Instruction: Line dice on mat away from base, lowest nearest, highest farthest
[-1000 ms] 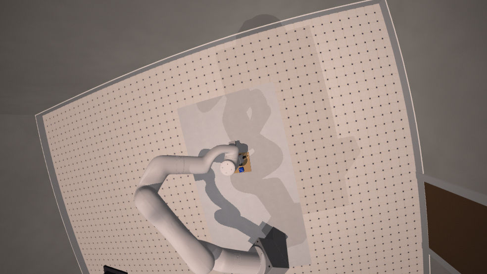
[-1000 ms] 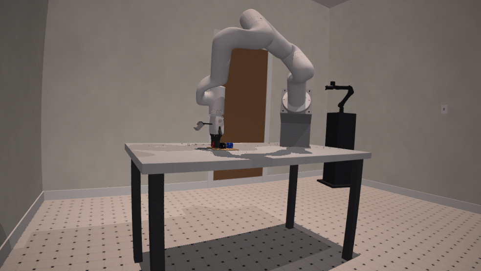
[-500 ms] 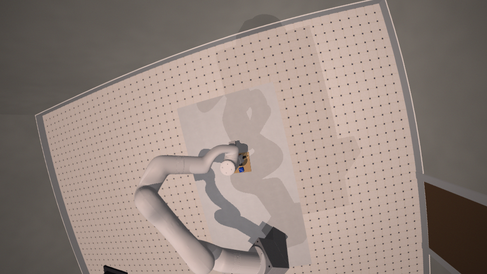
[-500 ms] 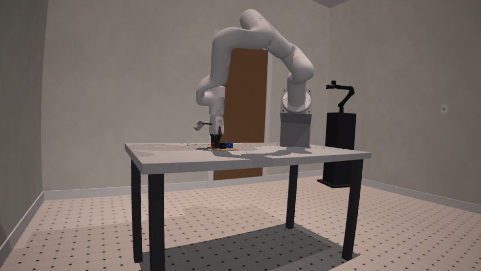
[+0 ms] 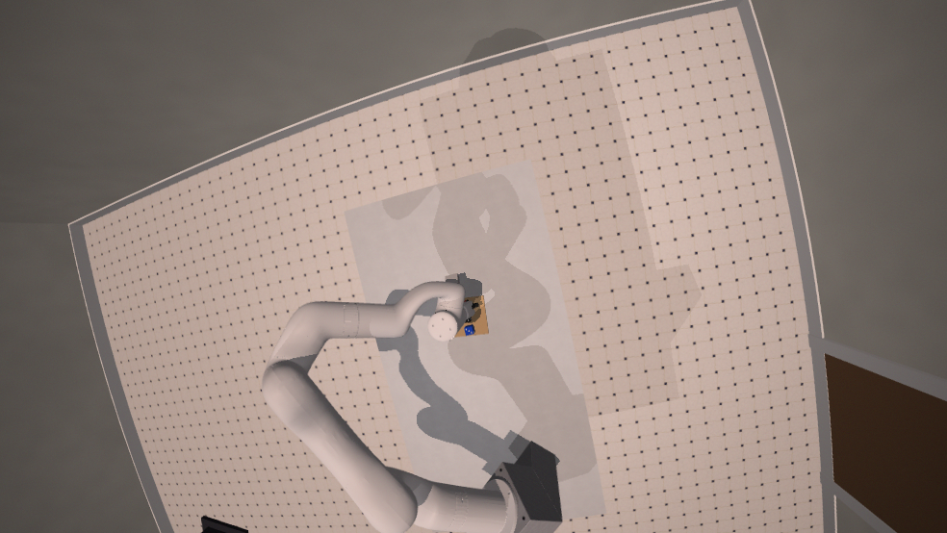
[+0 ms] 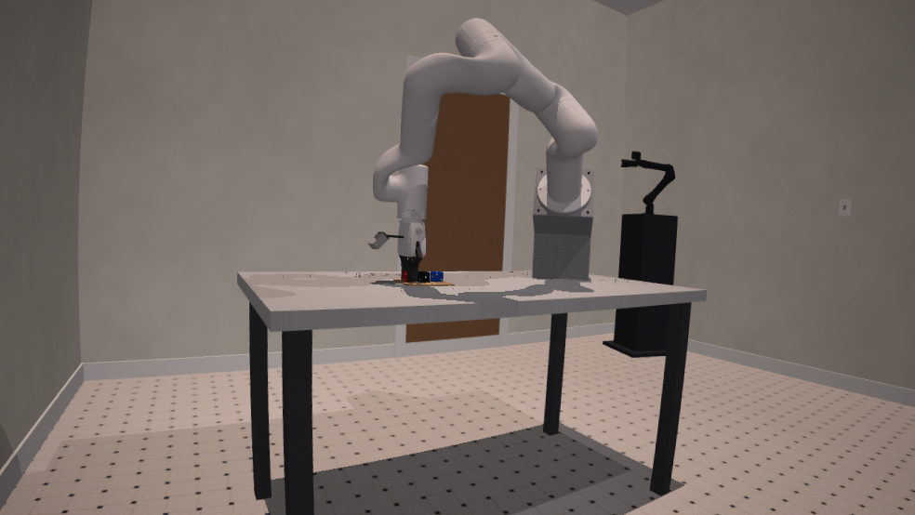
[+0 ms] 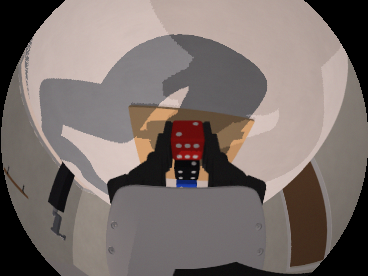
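Now: the red die 10 mm below my hand. Also, from my hand: black die 40 mm behind, 10 mm to the right, 10 mm below; blue die 90 mm behind, 30 mm to the right, 10 mm below; tan mat 40 mm behind, 20 mm below, 10 mm to the right.
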